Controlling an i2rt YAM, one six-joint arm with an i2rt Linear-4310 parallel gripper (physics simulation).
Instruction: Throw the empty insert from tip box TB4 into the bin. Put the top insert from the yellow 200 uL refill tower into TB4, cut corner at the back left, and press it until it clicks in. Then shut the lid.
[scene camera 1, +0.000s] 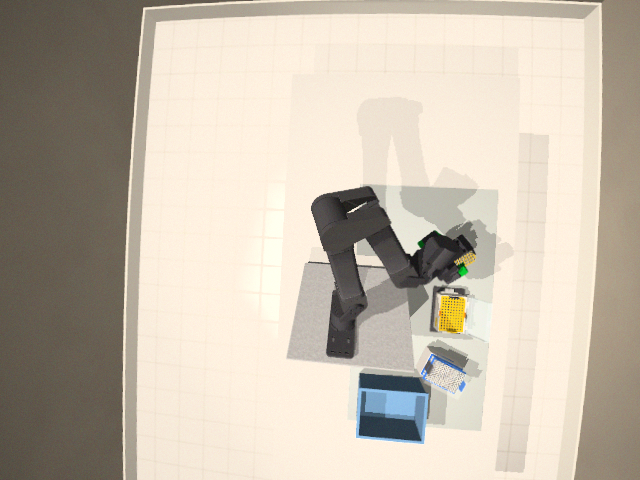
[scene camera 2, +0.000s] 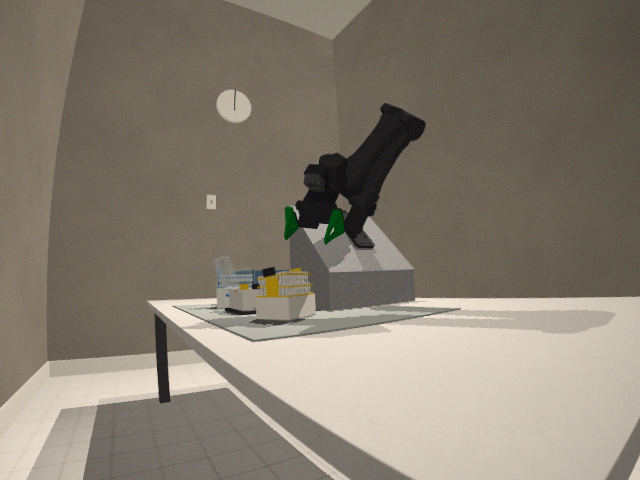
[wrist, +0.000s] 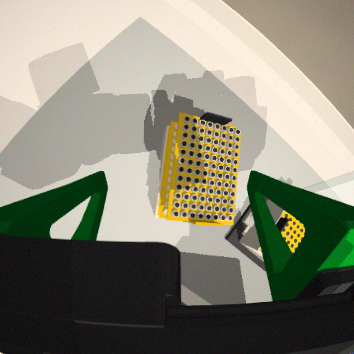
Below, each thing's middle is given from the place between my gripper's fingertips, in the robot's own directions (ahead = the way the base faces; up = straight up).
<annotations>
I see my gripper 400 mm to the left of the blue-and-white tip box (scene camera 1: 437, 370), 110 mm above it and 40 mm short of it. The rest, counted from my hand: blue bin (scene camera 1: 389, 408) 540 mm to the right, 120 mm behind, 110 mm below.
</annotations>
